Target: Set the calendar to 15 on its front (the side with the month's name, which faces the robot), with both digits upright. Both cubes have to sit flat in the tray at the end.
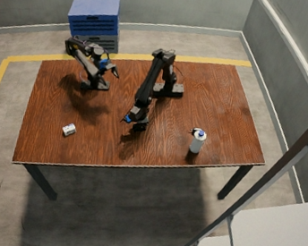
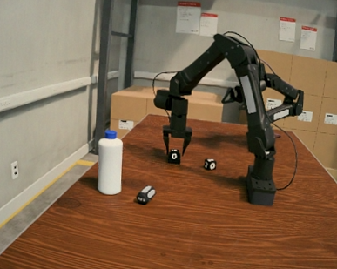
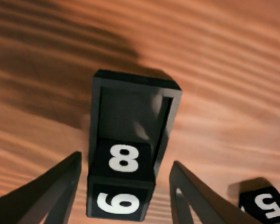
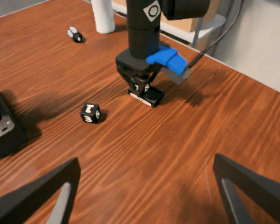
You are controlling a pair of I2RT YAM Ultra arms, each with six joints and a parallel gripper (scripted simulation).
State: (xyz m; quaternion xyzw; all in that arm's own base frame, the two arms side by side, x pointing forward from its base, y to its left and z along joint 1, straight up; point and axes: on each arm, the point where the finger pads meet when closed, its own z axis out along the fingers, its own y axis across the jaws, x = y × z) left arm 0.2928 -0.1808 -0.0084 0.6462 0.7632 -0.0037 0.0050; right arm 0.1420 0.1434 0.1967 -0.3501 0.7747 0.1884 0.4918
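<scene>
My left gripper is now 10 mm to the left of the black calendar tray and 20 mm above it. Also, from my left hand: white bottle (110 mm ahead, 330 mm to the left, 50 mm above).
</scene>
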